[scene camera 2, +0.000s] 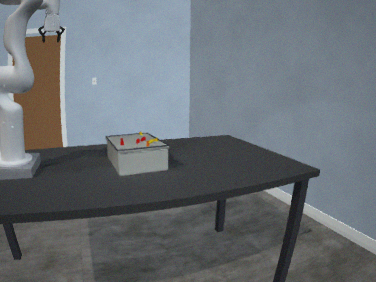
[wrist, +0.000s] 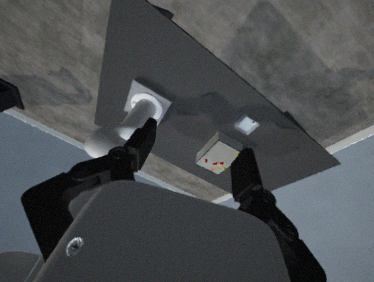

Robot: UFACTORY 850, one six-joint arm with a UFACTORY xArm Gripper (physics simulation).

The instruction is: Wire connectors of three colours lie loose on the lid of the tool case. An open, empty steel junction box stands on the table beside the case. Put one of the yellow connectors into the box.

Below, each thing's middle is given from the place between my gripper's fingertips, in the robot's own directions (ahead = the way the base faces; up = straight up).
My gripper is now 59 cm above the tool case (scene camera 2: 131, 158), 46 cm to the left of it and 45 cm short of it.
